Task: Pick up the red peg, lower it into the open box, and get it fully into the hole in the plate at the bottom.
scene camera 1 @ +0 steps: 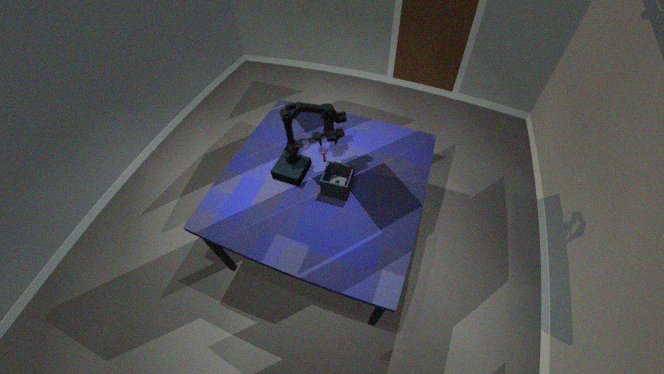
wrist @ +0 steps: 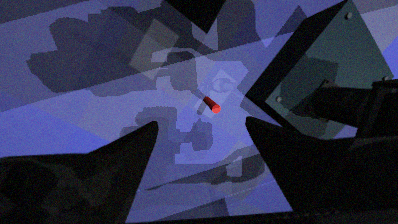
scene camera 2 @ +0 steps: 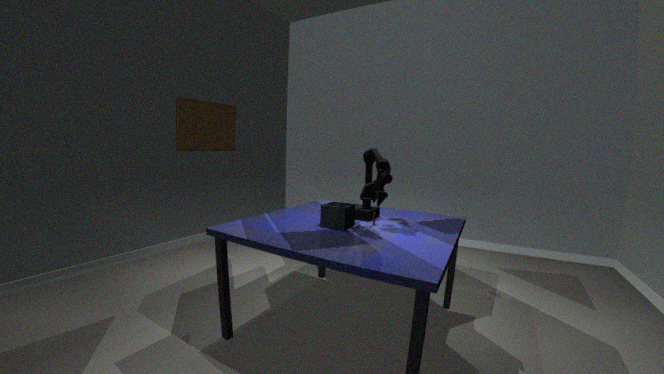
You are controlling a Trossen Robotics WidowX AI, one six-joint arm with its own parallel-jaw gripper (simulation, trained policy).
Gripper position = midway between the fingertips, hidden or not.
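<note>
A box [scene camera 1: 329, 189] [scene camera 2: 340, 216] can be seen in the scene, and so can the gripper [wrist: 202, 122].
</note>
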